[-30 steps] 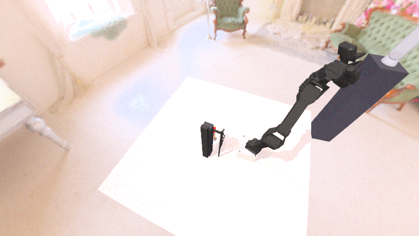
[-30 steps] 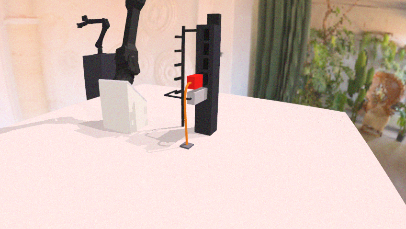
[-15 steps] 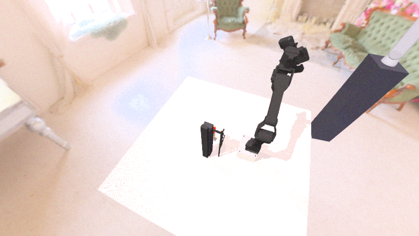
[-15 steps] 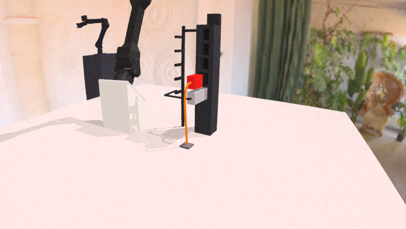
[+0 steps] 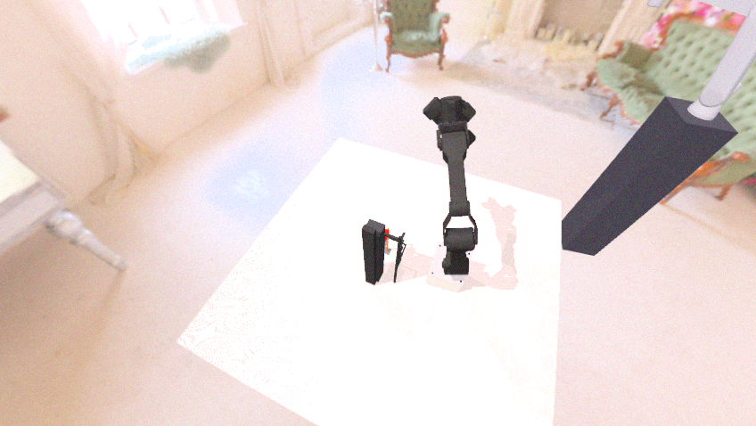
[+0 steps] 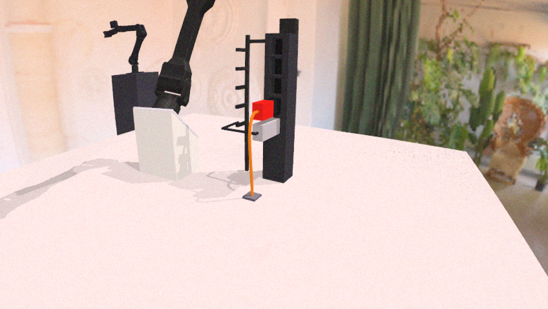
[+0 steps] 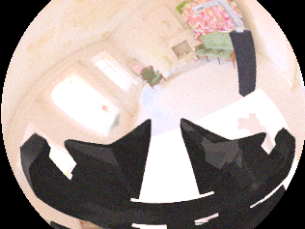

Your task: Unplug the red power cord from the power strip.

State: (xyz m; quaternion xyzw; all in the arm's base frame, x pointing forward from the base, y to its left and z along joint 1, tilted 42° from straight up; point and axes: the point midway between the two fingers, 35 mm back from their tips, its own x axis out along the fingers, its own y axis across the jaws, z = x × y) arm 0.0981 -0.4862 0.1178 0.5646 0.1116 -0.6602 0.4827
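Right now my gripper tip is 340 mm above the red plug, 320 mm to the right of it and 150 mm short of it. From my gripper tip the other things lie so: thin black rack 390 mm to the left, 360 mm below, 80 mm ahead; grey plate 530 mm below, 260 mm to the left, 140 mm ahead.
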